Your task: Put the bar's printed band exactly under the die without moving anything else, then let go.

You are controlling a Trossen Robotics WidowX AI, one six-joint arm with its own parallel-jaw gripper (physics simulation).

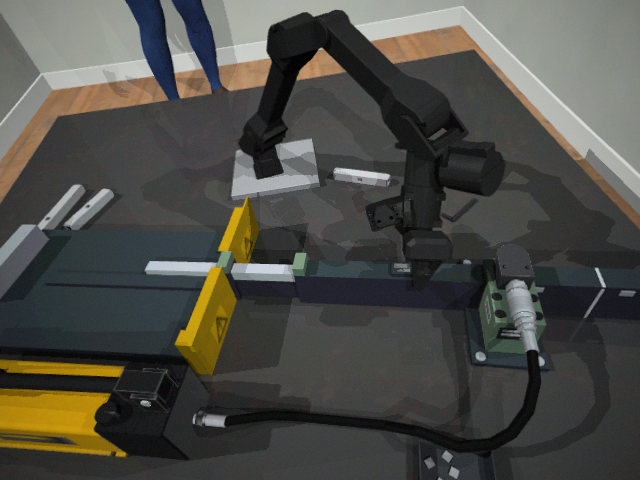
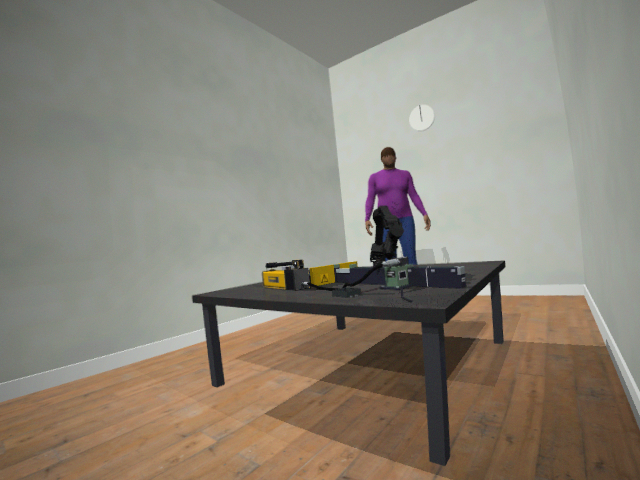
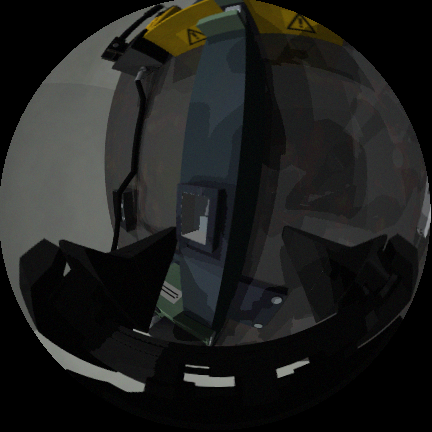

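Pixels of known places: gripper, fingertip midpoint: (image 1: 413, 278) (image 3: 231, 232); arm's base, origin of the base link: (image 1: 268, 169).
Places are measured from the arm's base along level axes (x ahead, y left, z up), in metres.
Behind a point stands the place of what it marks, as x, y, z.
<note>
The white bar (image 1: 263, 271) @(0.359, -0.061, 0.061) lies lengthwise through the green block (image 1: 224, 261) @(0.335, -0.117, 0.084) between the yellow guards and meets a second green block (image 1: 299, 264) @(0.386, -0.002, 0.084) (image 3: 221, 24) at the dark rail's end. No printed band can be made out on it. I cannot tell for certain which part is the die. A green box (image 1: 509, 322) @(0.578, 0.239, 0.078) (image 2: 397, 276) @(0.592, 0.280, 0.041) with a dark head (image 1: 514, 264) @(0.516, 0.278, 0.110) stands at the rail's right part. My gripper (image 1: 416, 268) @(0.441, 0.169, 0.037) (image 3: 231, 232) @(0.441, 0.169, 0.037) is open and empty, low over the dark rail (image 1: 356, 289) @(0.430, 0.076, 0.036) (image 3: 215, 130) @(0.421, 0.108, 0.067), beside its small framed window (image 1: 401, 268) @(0.437, 0.149, 0.061) (image 3: 196, 220) @(0.451, 0.152, 0.061), apart from the bar.
Yellow guards (image 1: 210, 320) @(0.423, -0.155, 0.059) (image 1: 242, 232) @(0.254, -0.082, 0.060) flank the bar. A black cable (image 1: 361, 423) @(0.615, 0.017, 0.003) (image 3: 136, 125) @(0.587, -0.036, 0.003) runs from the yellow machine (image 1: 56, 413) @(0.505, -0.352, 0.075) to the green box. A loose white bar (image 1: 360, 176) @(0.127, 0.187, 0.010), a pale plate (image 1: 294, 165) @(0.011, 0.062, 0.000) and a hex key (image 1: 460, 210) @(0.295, 0.334, -0.002) lie behind the rail.
</note>
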